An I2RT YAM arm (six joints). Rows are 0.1 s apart.
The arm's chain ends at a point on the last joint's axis. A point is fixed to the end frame.
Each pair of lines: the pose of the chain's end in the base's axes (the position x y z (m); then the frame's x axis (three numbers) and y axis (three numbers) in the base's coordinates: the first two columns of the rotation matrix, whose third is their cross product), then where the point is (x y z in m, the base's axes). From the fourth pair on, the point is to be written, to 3 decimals.
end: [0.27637 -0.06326 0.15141 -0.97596 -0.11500 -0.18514 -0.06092 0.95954 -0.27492]
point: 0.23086 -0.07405 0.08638
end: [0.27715 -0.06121 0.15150 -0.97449 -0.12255 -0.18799 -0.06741 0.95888 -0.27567]
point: 0.23191 -0.07238 0.08634
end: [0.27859 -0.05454 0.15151 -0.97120 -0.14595 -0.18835 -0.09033 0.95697 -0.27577]
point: 0.23366 -0.06680 0.08634
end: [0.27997 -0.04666 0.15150 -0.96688 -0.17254 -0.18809 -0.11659 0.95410 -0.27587]
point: 0.235 -0.060 0.086
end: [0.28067 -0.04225 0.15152 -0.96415 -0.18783 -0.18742 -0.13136 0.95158 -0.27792]
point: 0.236 -0.057 0.086
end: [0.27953 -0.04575 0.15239 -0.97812 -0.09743 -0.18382 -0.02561 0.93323 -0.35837]
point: 0.234 -0.061 0.088
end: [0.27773 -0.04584 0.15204 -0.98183 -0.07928 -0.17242 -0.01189 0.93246 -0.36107]
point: 0.231 -0.060 0.088
